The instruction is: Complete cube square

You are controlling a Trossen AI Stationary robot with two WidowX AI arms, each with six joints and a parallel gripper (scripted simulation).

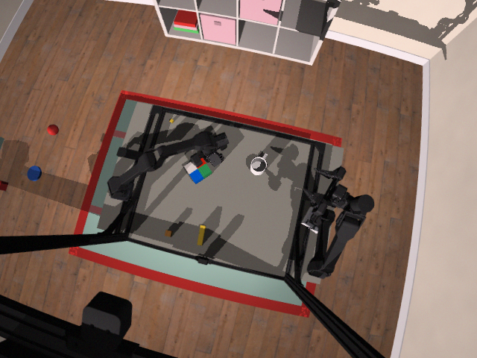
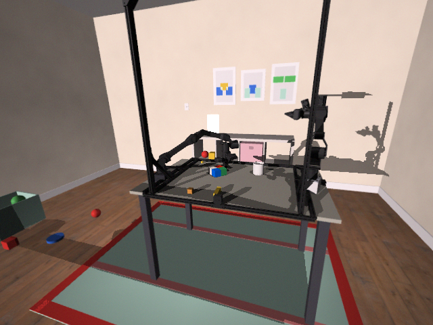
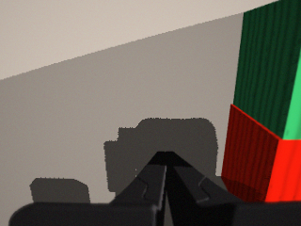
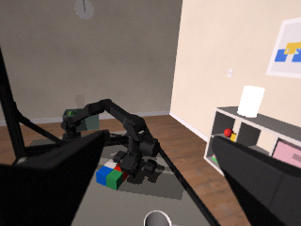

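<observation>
Now: the red cube 50 mm to the left of my left hand, 40 mm behind it and 30 mm below it. Also, from my left hand: green cube: 80 mm behind, 30 mm below, 10 mm to the left; blue cube: 120 mm behind, 50 mm to the left, 30 mm below; white cube: 90 mm to the left, 80 mm behind, 30 mm below.
</observation>
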